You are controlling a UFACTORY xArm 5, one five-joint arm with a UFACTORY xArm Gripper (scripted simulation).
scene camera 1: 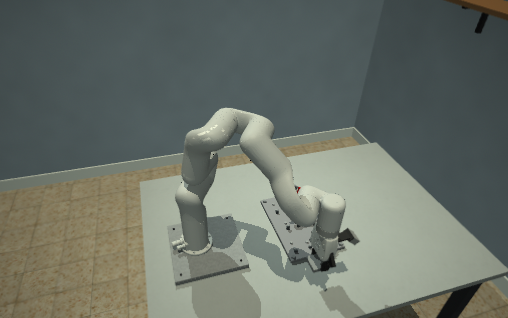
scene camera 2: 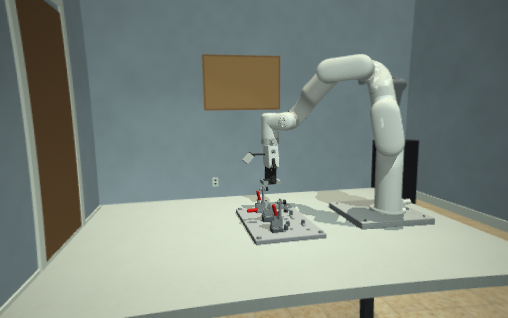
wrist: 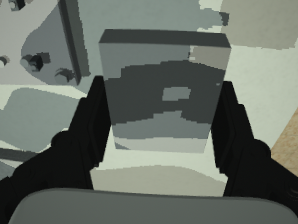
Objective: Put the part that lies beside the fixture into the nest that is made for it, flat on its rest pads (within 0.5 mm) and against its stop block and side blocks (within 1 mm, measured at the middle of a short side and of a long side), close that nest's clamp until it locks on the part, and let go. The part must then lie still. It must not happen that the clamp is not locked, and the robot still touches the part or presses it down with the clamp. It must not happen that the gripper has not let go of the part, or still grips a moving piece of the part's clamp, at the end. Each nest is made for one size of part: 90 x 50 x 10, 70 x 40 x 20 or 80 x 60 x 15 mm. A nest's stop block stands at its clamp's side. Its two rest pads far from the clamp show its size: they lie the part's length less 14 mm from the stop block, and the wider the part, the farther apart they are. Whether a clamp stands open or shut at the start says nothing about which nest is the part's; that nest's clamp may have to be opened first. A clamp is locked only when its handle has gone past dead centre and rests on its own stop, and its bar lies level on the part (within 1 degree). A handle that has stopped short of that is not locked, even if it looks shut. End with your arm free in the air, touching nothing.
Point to a grey fixture plate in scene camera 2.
At 253,222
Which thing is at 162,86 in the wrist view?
A grey part.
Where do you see a grey fixture plate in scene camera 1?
298,235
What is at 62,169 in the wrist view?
The gripper.
